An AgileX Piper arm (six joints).
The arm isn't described. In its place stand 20 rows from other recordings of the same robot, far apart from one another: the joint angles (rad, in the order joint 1, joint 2, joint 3, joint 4, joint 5, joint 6), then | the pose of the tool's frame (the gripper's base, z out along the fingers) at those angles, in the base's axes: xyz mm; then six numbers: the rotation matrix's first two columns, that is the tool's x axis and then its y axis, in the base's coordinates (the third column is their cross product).
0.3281 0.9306 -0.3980 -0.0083 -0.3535 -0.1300 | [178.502, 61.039, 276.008, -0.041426, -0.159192, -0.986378, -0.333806, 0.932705, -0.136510]
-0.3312 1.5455 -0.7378 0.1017 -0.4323 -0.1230 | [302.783, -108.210, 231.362, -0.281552, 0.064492, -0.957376, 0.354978, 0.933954, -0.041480]
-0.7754 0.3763 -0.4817 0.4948 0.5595 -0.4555 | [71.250, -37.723, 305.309, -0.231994, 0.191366, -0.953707, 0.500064, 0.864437, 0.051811]
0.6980 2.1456 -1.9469 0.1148 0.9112 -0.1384 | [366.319, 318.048, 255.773, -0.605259, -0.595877, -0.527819, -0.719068, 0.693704, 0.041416]
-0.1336 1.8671 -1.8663 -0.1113 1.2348 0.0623 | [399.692, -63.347, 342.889, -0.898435, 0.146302, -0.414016, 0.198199, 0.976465, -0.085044]
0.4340 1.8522 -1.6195 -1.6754 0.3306 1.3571 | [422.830, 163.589, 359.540, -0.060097, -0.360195, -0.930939, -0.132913, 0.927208, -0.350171]
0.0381 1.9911 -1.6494 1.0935 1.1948 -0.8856 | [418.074, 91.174, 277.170, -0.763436, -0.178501, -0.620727, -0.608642, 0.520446, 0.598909]
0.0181 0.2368 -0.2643 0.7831 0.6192 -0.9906 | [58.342, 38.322, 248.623, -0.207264, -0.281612, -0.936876, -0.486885, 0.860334, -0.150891]
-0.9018 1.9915 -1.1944 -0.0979 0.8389 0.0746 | [216.407, -284.386, 127.520, -0.612891, 0.789770, -0.025042, 0.789052, 0.610037, -0.072467]
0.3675 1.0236 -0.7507 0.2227 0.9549 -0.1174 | [157.266, 78.125, 278.664, -0.848855, -0.313433, -0.425682, -0.414636, 0.894276, 0.168365]
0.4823 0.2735 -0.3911 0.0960 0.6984 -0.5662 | [50.241, 32.634, 266.128, -0.126594, -0.599055, -0.790637, -0.647982, 0.653430, -0.391342]
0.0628 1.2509 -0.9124 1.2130 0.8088 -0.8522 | [246.943, 77.316, 324.207, -0.685053, 0.119334, -0.718653, -0.463577, 0.689571, 0.556407]
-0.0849 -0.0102 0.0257 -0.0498 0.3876 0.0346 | [51.910, -6.136, 170.397, -0.310299, 0.014857, -0.950523, 0.099040, 0.994942, -0.016780]
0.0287 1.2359 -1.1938 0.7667 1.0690 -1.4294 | [237.788, 62.199, 380.246, -0.071109, -0.668305, -0.740481, -0.868073, 0.407123, -0.284079]
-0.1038 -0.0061 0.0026 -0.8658 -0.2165 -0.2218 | [53.719, 9.372, 225.165, 0.158140, -0.889342, -0.429024, 0.174831, 0.452846, -0.874280]
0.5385 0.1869 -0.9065 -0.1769 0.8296 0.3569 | [-13.250, -21.676, 408.339, -0.105627, 0.207832, -0.972445, -0.382989, 0.893973, 0.232662]
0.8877 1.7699 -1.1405 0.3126 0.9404 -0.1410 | [190.569, 269.988, 194.030, -0.662860, -0.742035, -0.100005, -0.738348, 0.625622, 0.251872]
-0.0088 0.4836 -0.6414 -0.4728 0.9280 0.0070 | [74.221, -33.824, 320.966, -0.648604, -0.261035, -0.714964, 0.122831, 0.891139, -0.436788]
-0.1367 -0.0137 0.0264 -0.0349 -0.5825 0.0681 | [37.459, -3.390, 253.879, 0.609090, -0.044484, -0.791852, 0.097544, 0.995047, 0.019132]
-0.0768 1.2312 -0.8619 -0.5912 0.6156 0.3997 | [245.533, -48.269, 290.865, -0.750280, -0.038630, -0.659990, 0.218170, 0.927901, -0.302328]
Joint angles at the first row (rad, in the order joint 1, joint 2, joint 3, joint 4, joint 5, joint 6):
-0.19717 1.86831 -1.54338 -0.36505 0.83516 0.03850
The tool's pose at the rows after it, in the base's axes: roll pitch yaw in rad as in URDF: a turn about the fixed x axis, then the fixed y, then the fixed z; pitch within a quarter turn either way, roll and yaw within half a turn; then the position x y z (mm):
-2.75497, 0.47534, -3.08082, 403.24, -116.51, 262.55
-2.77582, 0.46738, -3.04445, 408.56, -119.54, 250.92
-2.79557, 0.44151, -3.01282, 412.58, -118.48, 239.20
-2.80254, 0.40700, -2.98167, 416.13, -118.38, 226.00
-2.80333, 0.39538, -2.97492, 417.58, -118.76, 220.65
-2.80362, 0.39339, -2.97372, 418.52, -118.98, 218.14
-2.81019, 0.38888, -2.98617, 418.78, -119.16, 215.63
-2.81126, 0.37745, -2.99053, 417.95, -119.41, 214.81
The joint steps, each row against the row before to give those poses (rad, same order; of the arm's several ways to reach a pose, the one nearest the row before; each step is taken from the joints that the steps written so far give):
-0.03202 0.01752 0.00004 0.01949 -0.04717 -0.05482
-0.01331 0.02855 -0.00006 0.05370 -0.03355 -0.07639
-0.00118 0.02672 0.00004 0.03946 -0.00771 -0.06060
0.00003 0.03004 0.00073 0.01473 -0.00378 -0.04408
-0.00003 0.01262 0.00003 -0.00091 -0.00291 -0.00706
0.00001 0.00625 -0.00004 -0.00098 -0.00439 0.00001
0.00000 0.00554 0.00000 -0.00116 0.00285 0.01114
0.00000 0.00108 0.00000 -0.00450 0.01076 0.00360

